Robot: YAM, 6 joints.
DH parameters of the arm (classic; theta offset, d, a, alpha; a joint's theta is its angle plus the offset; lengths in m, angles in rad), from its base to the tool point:
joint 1: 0 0.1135 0.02 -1.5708
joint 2: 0 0 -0.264 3.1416
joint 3: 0.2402 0 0.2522 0
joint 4: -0.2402 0 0.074 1.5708
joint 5: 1.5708 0 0 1.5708
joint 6: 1.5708 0.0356 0 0
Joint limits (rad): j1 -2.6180..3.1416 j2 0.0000..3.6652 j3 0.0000..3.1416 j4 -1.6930..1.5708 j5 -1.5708..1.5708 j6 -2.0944..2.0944
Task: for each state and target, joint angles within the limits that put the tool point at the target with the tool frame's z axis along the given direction. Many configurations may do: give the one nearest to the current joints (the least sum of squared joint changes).
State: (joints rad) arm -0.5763 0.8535 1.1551 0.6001 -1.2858 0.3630
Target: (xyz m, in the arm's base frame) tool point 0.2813 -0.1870 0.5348 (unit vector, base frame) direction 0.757 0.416 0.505
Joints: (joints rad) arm -0.6707 1.6627 1.7401 0.9084 -0.9205 0.3630
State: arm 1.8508 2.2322 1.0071 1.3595 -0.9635 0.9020
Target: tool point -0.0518 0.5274 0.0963 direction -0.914 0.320 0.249
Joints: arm 1.6081 2.7658 1.8096 1.5694 -1.1233 0.9020
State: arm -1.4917 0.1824 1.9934 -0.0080 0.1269 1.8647
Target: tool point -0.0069 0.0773 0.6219 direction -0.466 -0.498 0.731
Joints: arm -1.6725 0.7186 1.8936 -0.2429 0.4259 1.8647
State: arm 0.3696 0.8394 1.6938 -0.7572 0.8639 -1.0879
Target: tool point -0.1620 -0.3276 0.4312 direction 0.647 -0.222 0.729
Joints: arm 1.0461 0.0314 1.9443 -0.5212 0.7361 -1.0879
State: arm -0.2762 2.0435 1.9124 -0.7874 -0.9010 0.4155
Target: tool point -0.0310 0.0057 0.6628 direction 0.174 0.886 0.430
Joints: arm 0.6072 1.1574 2.5710 -0.8280 -0.6794 0.4155
